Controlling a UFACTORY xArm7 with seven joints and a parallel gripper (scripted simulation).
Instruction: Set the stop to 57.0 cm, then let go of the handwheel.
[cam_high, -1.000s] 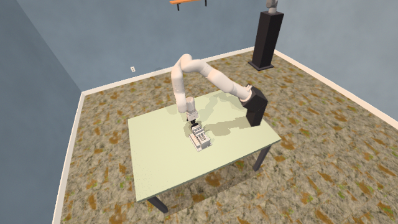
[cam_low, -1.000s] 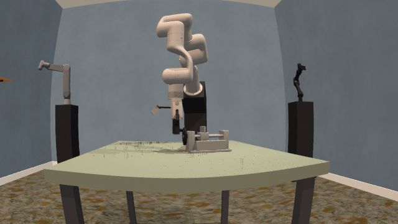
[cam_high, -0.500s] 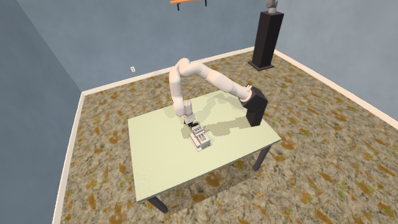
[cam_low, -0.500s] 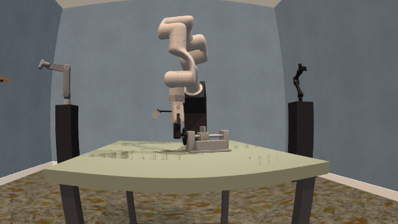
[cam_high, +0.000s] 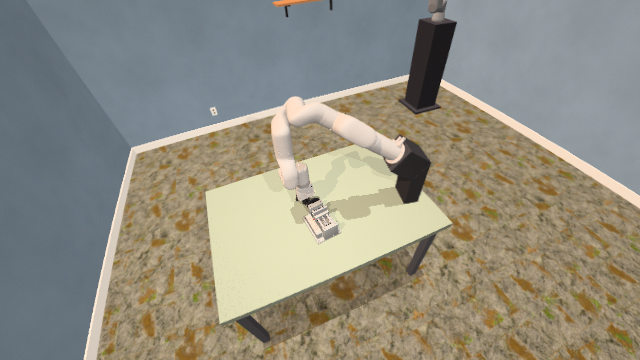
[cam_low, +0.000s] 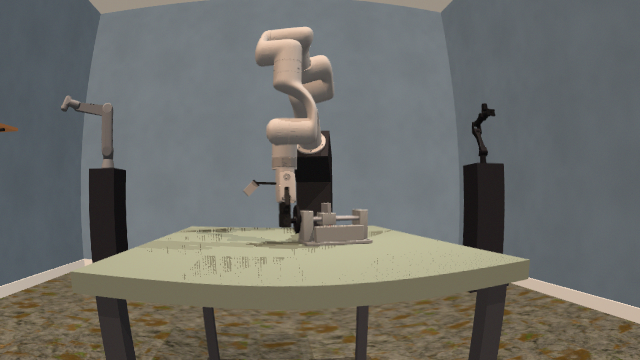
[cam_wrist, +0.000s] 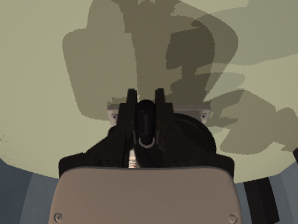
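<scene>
Now: hand 130 mm to the right of the grey stop block, 40 mm past it and 20 mm below it. Also, from my hand: black handwheel 20 mm to the left, 10 mm behind.
</scene>
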